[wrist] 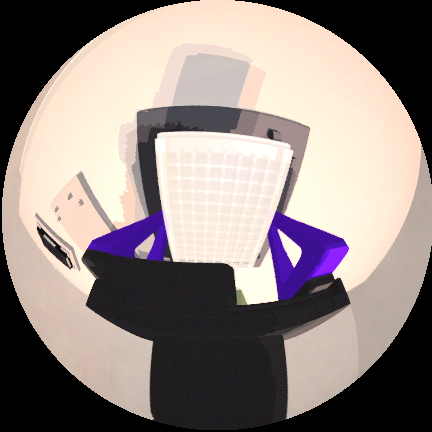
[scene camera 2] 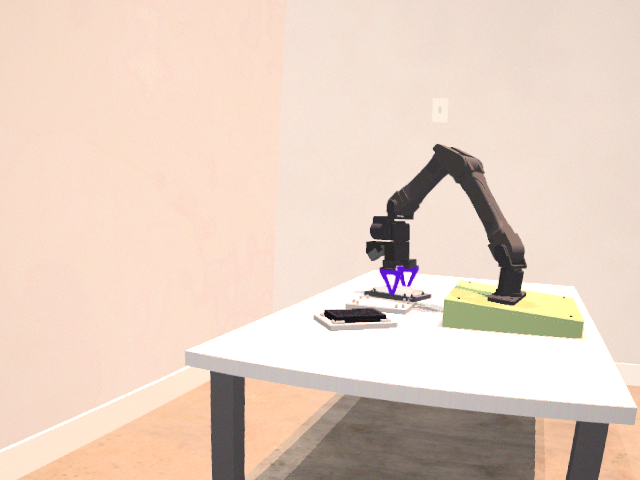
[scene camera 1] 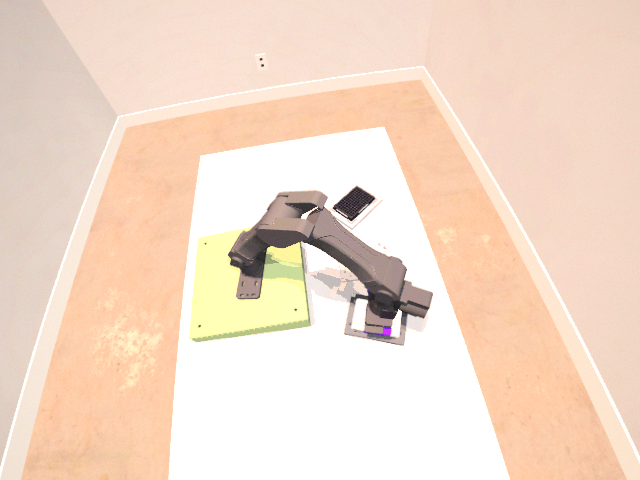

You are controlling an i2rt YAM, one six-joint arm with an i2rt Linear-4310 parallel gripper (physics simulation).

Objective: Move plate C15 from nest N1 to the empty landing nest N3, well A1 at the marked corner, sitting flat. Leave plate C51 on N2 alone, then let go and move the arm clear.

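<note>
A white multi-well plate (scene camera 1: 357, 316) (scene camera 2: 413, 292) (wrist: 225, 175) sits in a dark nest (scene camera 1: 348, 324) (scene camera 2: 425, 296) (wrist: 200, 116). My gripper (scene camera 1: 381, 322) (scene camera 2: 400, 289) (wrist: 217, 214) points down over it and is shut on this plate, one purple finger against each long side. No lift off the nest shows. A black plate (scene camera 1: 354, 203) (scene camera 2: 355, 314) (wrist: 54, 246) lies flat on a white nest (scene camera 1: 366, 215) (scene camera 2: 356, 325). An empty white nest (scene camera 2: 379, 307) (wrist: 71, 206) with small pegs stands between the two; my arm partly hides it in scene camera 1. Labels and well A1 are not readable.
The arm stands on a thick yellow-green block (scene camera 1: 217, 289) (scene camera 2: 516, 321) on the white table (scene camera 1: 310, 403) (scene camera 2: 310, 356). The forearm reaches across the table from the block to the dark nest. The black plate's nest is the farthest from the gripper.
</note>
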